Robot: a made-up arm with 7 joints. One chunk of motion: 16 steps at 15 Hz.
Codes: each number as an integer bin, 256 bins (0 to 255) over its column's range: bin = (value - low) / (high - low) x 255, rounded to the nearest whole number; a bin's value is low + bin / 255 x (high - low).
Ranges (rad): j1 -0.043..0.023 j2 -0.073..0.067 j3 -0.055..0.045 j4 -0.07..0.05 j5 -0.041..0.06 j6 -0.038..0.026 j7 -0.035..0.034
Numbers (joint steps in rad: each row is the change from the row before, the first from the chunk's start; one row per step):
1: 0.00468 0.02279 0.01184 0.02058 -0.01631 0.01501 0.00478
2: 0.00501 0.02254 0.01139 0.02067 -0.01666 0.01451 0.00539
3: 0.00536 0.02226 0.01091 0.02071 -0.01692 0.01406 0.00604
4: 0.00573 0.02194 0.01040 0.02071 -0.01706 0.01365 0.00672
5: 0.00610 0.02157 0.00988 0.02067 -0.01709 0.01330 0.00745
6: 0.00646 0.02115 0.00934 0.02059 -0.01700 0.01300 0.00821
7: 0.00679 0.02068 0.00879 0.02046 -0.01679 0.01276 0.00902
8: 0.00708 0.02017 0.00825 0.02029 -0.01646 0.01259 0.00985
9: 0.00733 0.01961 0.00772 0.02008 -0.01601 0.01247 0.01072
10: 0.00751 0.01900 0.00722 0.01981 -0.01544 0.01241 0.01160
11: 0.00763 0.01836 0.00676 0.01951 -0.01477 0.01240 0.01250
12: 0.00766 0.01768 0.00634 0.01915 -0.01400 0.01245 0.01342
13: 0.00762 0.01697 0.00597 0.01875 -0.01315 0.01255 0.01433
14: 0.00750 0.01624 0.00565 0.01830 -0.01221 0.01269 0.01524
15: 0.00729 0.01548 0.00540 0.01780 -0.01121 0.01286 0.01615
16: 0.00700 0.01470 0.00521 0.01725 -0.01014 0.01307 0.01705
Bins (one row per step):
1: 184 174 170 192 62 211 147
2: 185 174 169 193 61 209 149
3: 187 174 168 193 61 207 152
4: 188 173 167 193 60 206 154
5: 190 172 165 193 60 204 157
6: 191 171 164 193 61 203 160
7: 192 171 163 192 61 202 163
8: 193 170 161 192 62 202 166
9: 194 169 160 191 63 201 169
10: 195 168 159 191 65 201 172
11: 196 166 157 190 66 201 176
12: 196 165 156 189 68 201 179
13: 196 164 155 189 70 201 182
14: 195 163 155 188 73 202 186
15: 194 161 154 187 75 203 189
16: 193 160 154 185 78 203 192

